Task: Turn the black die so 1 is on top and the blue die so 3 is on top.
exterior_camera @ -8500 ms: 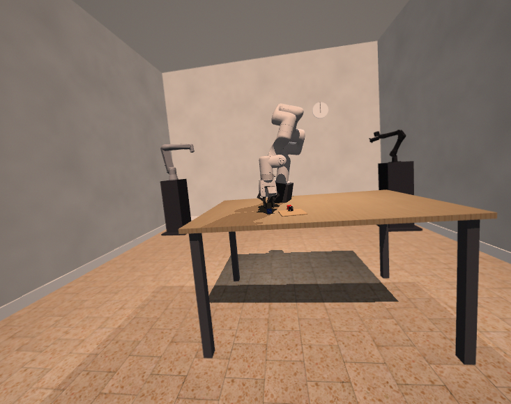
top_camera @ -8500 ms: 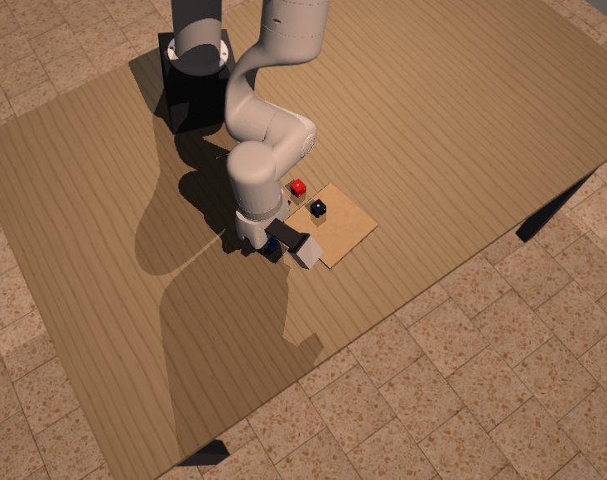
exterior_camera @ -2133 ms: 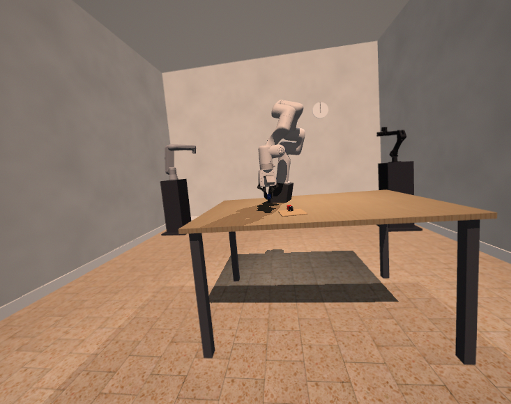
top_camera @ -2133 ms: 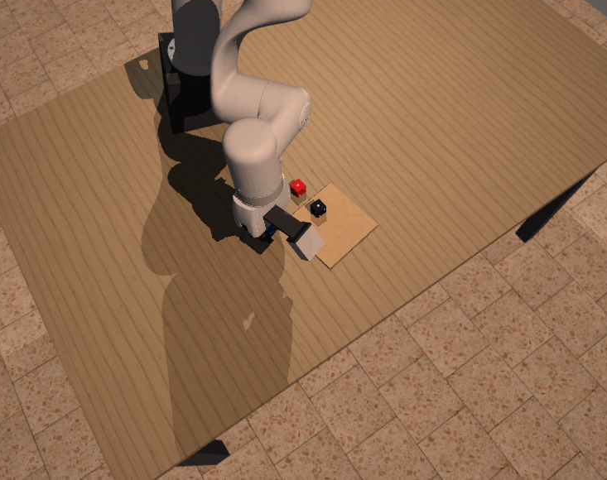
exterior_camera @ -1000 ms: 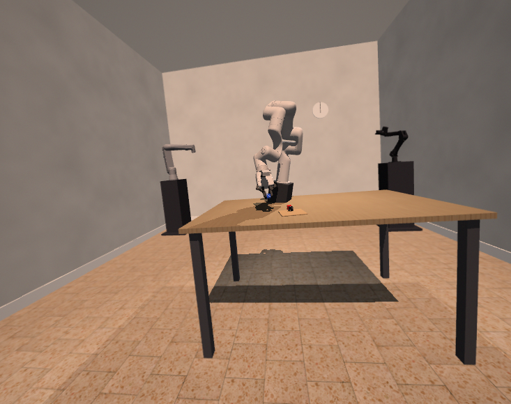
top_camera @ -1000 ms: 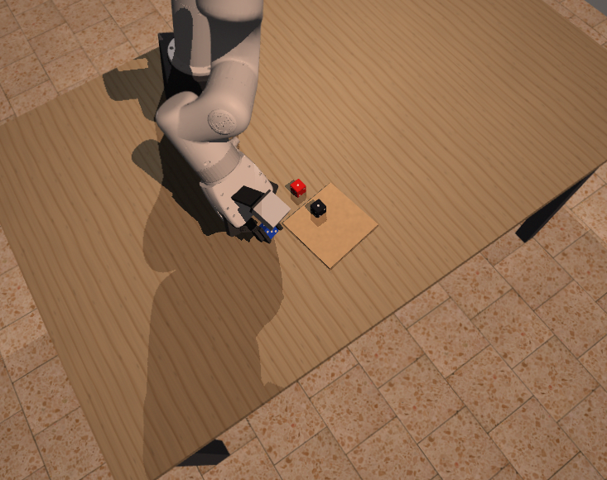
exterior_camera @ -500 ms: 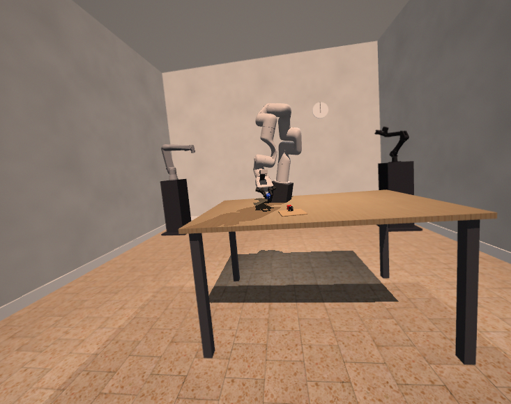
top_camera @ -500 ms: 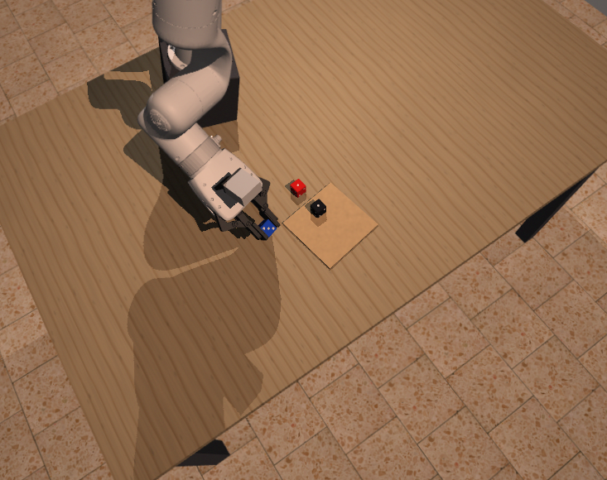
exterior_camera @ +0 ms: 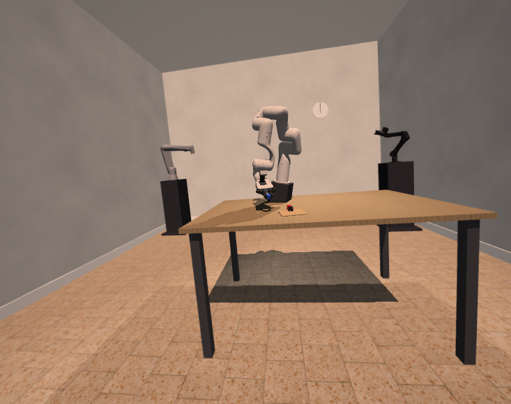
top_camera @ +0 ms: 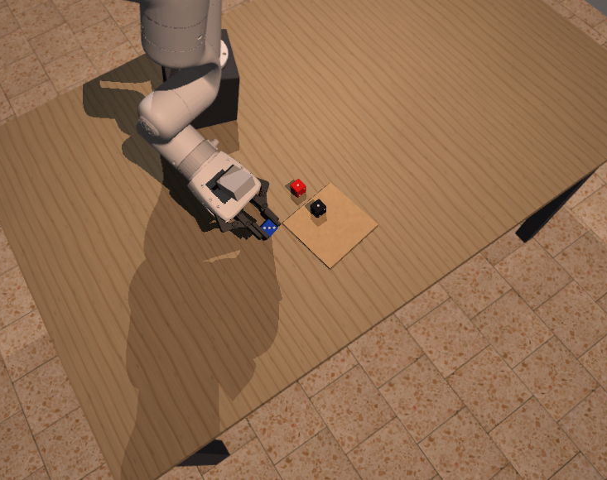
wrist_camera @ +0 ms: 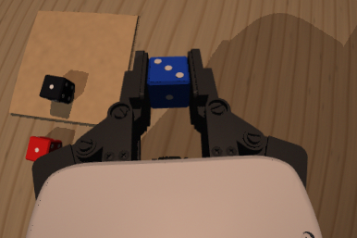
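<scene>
Now: hand 130 mm to the right of the black die, 90 mm above it and 20 mm past it. Also, from my hand: tan mat 130 mm to the left, 110 mm below, 20 mm ahead; then red die 120 mm to the left, 100 mm below, 80 mm behind; then blue die 10 mm below, 10 mm ahead.
</scene>
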